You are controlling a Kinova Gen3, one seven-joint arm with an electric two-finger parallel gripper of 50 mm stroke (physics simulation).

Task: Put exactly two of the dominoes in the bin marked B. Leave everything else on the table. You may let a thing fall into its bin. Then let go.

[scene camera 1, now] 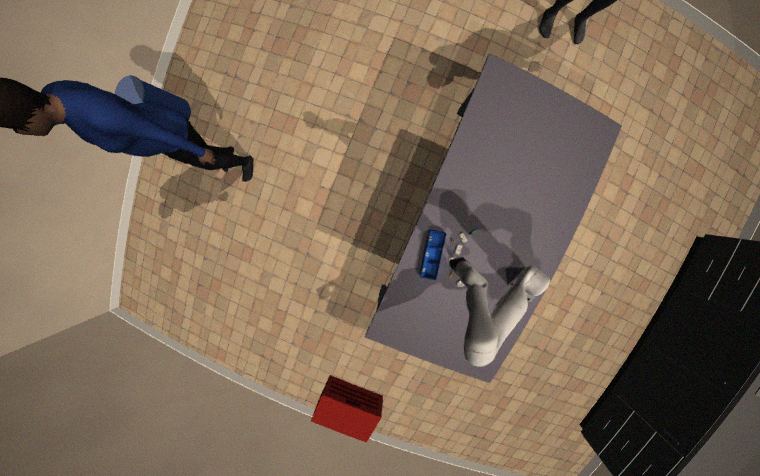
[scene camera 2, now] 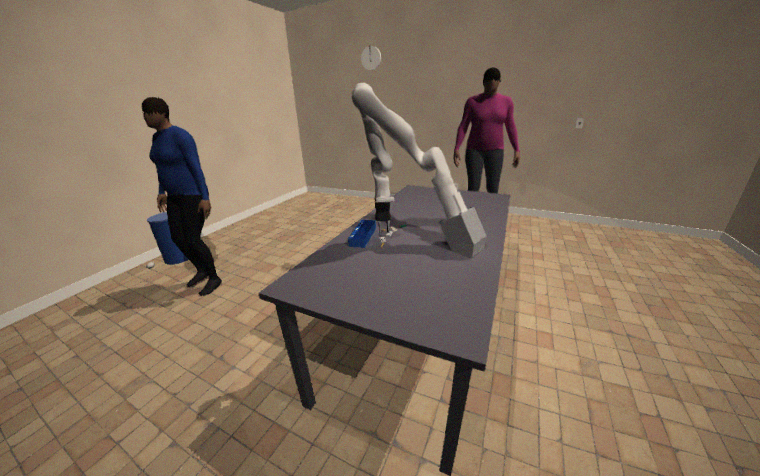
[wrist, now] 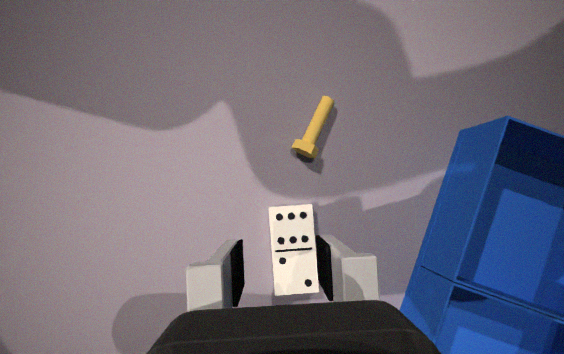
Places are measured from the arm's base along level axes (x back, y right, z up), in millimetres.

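Pixels of known places: gripper, fingertip midpoint: (scene camera 2: 384, 232) (wrist: 280, 260); arm's base, link origin: (scene camera 2: 456, 214).
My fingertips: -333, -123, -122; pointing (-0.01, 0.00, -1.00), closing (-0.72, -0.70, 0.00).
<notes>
For each thing: its top centre in the pictures, then the offset to it from my fingertips, as dx, dy, dz. Level surfaces: height alone.
- white domino, top centre: (wrist: 293, 249) -6, -5, -34
- blue three-compartment bin tray, top centre: (scene camera 1: 433, 255) (scene camera 2: 362, 228) -122, -23, +6
- yellow bolt, top centre: (wrist: 317, 123) (scene camera 2: 382, 243) (scene camera 1: 451, 275) +31, -68, -27
- small green thing, top centre: (scene camera 1: 474, 230) (scene camera 2: 403, 225) +0, +200, -31
- tiny brownish thing, top centre: (scene camera 1: 453, 240) -69, +96, -32
- grey table, surface height: dz -41
A white domino (wrist: 294, 270) with six and two pips lies between and below the fingers in the wrist view, nearer the right finger. My gripper (scene camera 1: 453, 261) (scene camera 2: 384, 230) (wrist: 280, 260) is partly open and holds nothing. Two more white pieces, apparently dominoes, lie near it in scene camera 1: one piece (scene camera 1: 458, 249) close by, another piece (scene camera 1: 463, 237) farther up. The blue three-compartment bin tray (scene camera 1: 444, 239) (scene camera 2: 361, 234) (wrist: 450, 215) stands beside them. Its small marks are too small to read, so I cannot tell which bin is B. Part of the tray is outside the wrist view.
A yellow bolt (scene camera 1: 450, 275) (scene camera 2: 381, 245) (wrist: 317, 122) lies beyond the domino in the wrist view. A small green thing (scene camera 1: 473, 230) (scene camera 2: 403, 225) and a tiny brownish thing (scene camera 1: 452, 239) lie on the grey table (scene camera 1: 549, 128) (scene camera 2: 403, 285). Two people stand away from the table.
</notes>
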